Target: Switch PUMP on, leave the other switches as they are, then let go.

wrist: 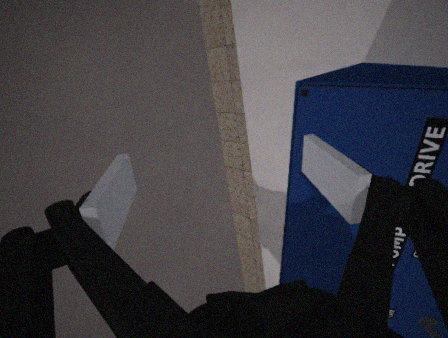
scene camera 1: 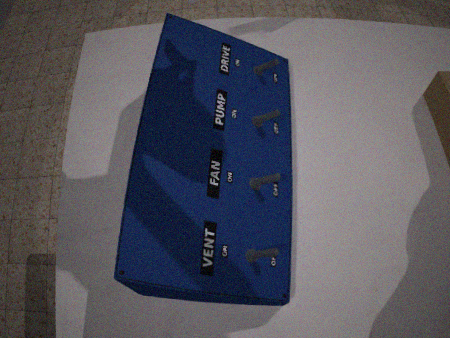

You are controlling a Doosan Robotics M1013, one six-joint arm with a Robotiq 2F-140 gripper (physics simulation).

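Places are measured from the arm's base along level axes (x ahead, y left, z up), in metres.
Pixels of known places: gripper, fingertip midpoint: (wrist: pixel 219 162).
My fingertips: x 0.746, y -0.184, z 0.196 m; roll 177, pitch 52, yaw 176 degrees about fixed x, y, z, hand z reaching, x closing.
Note:
For each thing: its top centre in the pictures, then the offset to it from my fingertips. "pt": a spot on its surface instead. Level surfaces: height alone.
- PUMP lever, surface spot: (scene camera 1: pixel 266 118) pt dx -0.169, dy +0.172, dz -0.191 m
- DRIVE lever, surface spot: (scene camera 1: pixel 266 67) pt dx -0.179, dy +0.053, dz -0.192 m
- FAN lever, surface spot: (scene camera 1: pixel 265 181) pt dx -0.158, dy +0.291, dz -0.189 m
- VENT lever, surface spot: (scene camera 1: pixel 262 255) pt dx -0.147, dy +0.410, dz -0.189 m
- PUMP label, middle of its top: (wrist: pixel 392 249) (scene camera 1: pixel 220 107) dx -0.090, dy +0.160, dz -0.175 m
- white table top, its level: dz -0.304 m
A blue switch panel (scene camera 1: pixel 150 240) (wrist: pixel 335 110) carries four grey levers. In the scene view the PUMP lever (scene camera 1: pixel 266 118) leans toward its OFF mark. The DRIVE lever (scene camera 1: pixel 266 67), FAN lever (scene camera 1: pixel 265 181) and VENT lever (scene camera 1: pixel 262 255) also lean toward the OFF side. The PUMP label (scene camera 1: pixel 220 110) (wrist: pixel 398 242) is partly hidden by the finger linkage in the wrist view. My gripper (wrist: pixel 219 162) is wide open and empty. In the wrist view its right fingertip overlaps the panel near the DRIVE end, and its left one is off the panel. The gripper does not show in the scene view.
The panel stands on a white table top (scene camera 1: pixel 350 150) (wrist: pixel 290 40). Tiled floor (scene camera 1: pixel 30 125) (wrist: pixel 230 125) lies beyond the table's edge. The corner of a brown block (scene camera 1: pixel 441 100) shows at the right in the scene view. Shadows fall across the panel and table.

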